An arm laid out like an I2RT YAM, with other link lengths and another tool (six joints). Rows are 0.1 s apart.
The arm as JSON. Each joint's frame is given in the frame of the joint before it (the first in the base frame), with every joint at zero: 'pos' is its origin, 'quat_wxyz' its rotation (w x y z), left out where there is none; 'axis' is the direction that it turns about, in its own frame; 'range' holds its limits. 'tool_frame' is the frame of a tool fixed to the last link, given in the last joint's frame.
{
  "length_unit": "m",
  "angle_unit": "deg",
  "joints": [
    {
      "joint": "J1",
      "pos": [
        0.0,
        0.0,
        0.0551
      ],
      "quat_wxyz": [
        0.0,
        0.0,
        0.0,
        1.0
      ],
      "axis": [
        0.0,
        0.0,
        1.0
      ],
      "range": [
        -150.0,
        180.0
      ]
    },
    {
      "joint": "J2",
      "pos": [
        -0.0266,
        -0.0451,
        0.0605
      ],
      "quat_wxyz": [
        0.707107,
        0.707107,
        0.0,
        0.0
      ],
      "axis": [
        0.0,
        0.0,
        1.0
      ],
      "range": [
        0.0,
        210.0
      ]
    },
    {
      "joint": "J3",
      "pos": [
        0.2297,
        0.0,
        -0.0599
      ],
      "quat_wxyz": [
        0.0,
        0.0,
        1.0,
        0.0
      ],
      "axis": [
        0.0,
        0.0,
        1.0
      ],
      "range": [
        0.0,
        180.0
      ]
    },
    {
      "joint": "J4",
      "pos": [
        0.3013,
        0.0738,
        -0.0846
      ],
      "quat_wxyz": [
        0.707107,
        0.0,
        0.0,
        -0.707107
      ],
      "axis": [
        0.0,
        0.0,
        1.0
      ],
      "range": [
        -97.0,
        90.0
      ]
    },
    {
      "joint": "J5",
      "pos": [
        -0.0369,
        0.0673,
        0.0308
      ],
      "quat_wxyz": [
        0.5,
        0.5,
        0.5,
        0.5
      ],
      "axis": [
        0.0,
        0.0,
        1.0
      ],
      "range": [
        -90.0,
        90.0
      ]
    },
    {
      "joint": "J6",
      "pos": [
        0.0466,
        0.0,
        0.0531
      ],
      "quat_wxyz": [
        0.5,
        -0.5,
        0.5,
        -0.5
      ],
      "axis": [
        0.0,
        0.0,
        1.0
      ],
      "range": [
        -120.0,
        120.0
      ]
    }
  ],
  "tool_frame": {
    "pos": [
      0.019,
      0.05,
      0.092
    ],
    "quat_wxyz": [
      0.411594,
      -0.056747,
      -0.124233,
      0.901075
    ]
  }
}
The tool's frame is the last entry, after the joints.
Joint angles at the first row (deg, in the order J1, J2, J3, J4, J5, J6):
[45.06 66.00 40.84 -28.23 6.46 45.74]
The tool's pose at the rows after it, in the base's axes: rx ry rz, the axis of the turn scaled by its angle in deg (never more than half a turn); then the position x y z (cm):
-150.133 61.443 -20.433 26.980 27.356 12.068
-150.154 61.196 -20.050 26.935 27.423 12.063
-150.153 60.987 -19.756 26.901 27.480 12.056
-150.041 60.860 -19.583 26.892 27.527 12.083
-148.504 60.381 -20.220 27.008 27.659 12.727
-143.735 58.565 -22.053 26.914 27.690 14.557
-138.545 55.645 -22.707 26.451 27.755 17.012
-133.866 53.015 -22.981 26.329 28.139 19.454
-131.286 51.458 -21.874 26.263 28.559 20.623
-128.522 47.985 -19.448 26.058 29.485 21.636
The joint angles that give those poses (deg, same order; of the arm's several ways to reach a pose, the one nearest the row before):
[45.06 66.00 40.84 -28.21 5.93 45.71]
[45.06 66.00 40.86 -28.23 5.61 45.69]
[45.06 66.00 40.86 -28.21 5.35 45.67]
[45.06 65.97 40.86 -28.12 5.17 45.69]
[45.06 65.17 40.73 -27.18 5.10 45.73]
[45.06 61.14 38.89 -24.25 4.73 45.74]
[45.06 56.09 37.36 -22.11 3.16 45.76]
[45.06 53.47 37.54 -19.86 1.58 46.00]
[45.06 52.80 37.87 -18.26 -0.08 46.68]
[45.06 52.71 37.87 -15.18 -3.53 47.16]

